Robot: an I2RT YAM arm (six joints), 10 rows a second.
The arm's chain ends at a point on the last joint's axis. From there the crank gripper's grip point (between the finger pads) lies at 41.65 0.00 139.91 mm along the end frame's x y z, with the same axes.
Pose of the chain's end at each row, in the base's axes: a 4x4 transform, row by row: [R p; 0 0 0 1], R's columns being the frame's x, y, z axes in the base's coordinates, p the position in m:
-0.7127 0.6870 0.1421 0.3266; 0.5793 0.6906 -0.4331 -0.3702; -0.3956 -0.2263 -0.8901 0.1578; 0 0 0 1
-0.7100 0.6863 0.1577 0.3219; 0.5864 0.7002 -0.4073 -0.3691; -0.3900 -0.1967 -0.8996 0.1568; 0 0 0 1
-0.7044 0.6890 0.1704 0.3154; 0.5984 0.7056 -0.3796 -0.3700; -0.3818 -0.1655 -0.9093 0.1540; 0 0 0 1
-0.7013 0.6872 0.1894 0.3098; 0.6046 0.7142 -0.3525 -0.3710; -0.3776 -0.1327 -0.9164 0.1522; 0 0 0 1
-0.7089 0.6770 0.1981 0.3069; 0.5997 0.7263 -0.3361 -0.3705; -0.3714 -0.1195 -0.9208 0.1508; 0 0 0 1
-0.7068 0.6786 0.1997 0.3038; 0.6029 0.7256 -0.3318 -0.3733; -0.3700 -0.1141 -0.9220 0.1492; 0 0 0 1
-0.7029 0.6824 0.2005 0.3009; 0.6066 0.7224 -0.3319 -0.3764; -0.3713 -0.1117 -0.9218 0.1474; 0 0 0 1
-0.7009 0.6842 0.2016 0.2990; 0.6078 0.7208 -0.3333 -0.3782; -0.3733 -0.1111 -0.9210 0.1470; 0 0 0 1
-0.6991 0.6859 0.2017 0.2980; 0.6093 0.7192 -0.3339 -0.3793; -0.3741 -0.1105 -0.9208 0.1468; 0 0 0 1
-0.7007 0.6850 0.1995 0.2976; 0.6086 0.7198 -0.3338 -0.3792; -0.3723 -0.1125 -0.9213 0.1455; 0 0 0 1
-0.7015 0.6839 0.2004 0.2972; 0.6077 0.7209 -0.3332 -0.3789; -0.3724 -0.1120 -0.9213 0.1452; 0 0 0 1
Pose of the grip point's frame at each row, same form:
-0.7127 0.6870 0.1421 0.3168; 0.5793 0.6906 -0.4331 -0.4067; -0.3956 -0.2263 -0.8901 0.0168; 0 0 0 1
-0.7100 0.6863 0.1577 0.3144; 0.5864 0.7002 -0.4073 -0.4017; -0.3900 -0.1967 -0.8996 0.0147; 0 0 0 1
-0.7044 0.6890 0.1704 0.3099; 0.5984 0.7056 -0.3796 -0.3982; -0.3818 -0.1655 -0.9093 0.0109; 0 0 0 1
-0.7013 0.6872 0.1894 0.3071; 0.6046 0.7142 -0.3525 -0.3951; -0.3776 -0.1327 -0.9164 0.0083; 0 0 0 1
-0.7089 0.6770 0.1981 0.3051; 0.5997 0.7263 -0.3361 -0.3925; -0.3714 -0.1195 -0.9208 0.0065; 0 0 0 1
-0.7068 0.6786 0.1997 0.3023; 0.6029 0.7256 -0.3318 -0.3946; -0.3700 -0.1141 -0.9220 0.0048; 0 0 0 1
-0.7029 0.6824 0.2005 0.2997; 0.6066 0.7224 -0.3319 -0.3976; -0.3713 -0.1117 -0.9218 0.0030; 0 0 0 1
-0.7009 0.6842 0.2016 0.2980; 0.6078 0.7208 -0.3333 -0.3995; -0.3733 -0.1111 -0.9210 0.0026; 0 0 0 1
-0.6991 0.6859 0.2017 0.2971; 0.6093 0.7192 -0.3339 -0.4006; -0.3741 -0.1105 -0.9208 0.0024; 0 0 0 1
-0.7007 0.6850 0.1995 0.2963; 0.6086 0.7198 -0.3338 -0.4006; -0.3723 -0.1125 -0.9213 0.0011; 0 0 0 1
-0.7015 0.6839 0.2004 0.2960; 0.6077 0.7209 -0.3332 -0.4002; -0.3724 -0.1120 -0.9213 0.0008; 0 0 0 1

